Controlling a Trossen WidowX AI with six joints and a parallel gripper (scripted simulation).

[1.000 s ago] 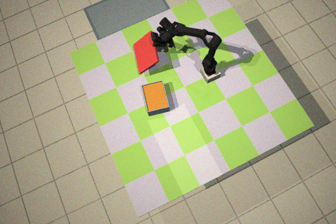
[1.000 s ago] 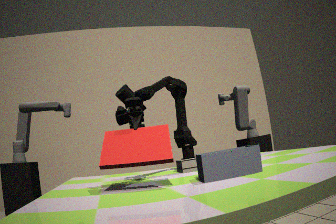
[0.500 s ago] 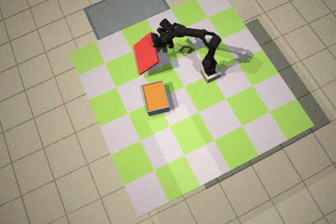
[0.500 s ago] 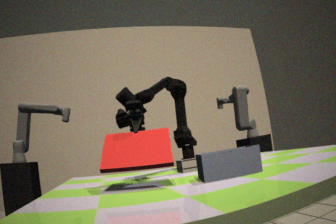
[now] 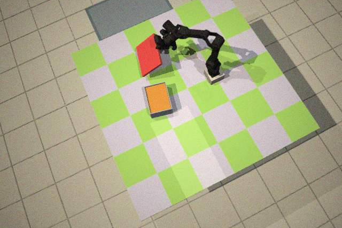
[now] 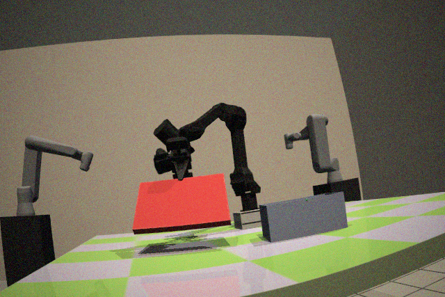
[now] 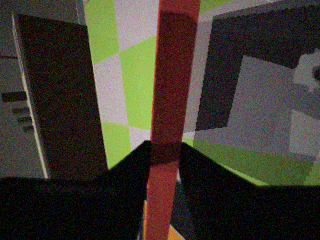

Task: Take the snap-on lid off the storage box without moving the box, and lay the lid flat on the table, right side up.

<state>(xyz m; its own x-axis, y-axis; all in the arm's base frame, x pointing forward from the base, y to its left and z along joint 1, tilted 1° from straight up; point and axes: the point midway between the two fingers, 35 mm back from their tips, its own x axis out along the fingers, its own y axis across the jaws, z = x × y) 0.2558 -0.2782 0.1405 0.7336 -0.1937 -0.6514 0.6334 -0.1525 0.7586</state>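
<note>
Now: gripper tip 60 mm short of the red lid, 20 mm to the left of it and 50 mm above it. The rest, counted from my gripper tip: grey storage box 140 mm ahead, 280 mm to the left, 130 mm below.
</note>
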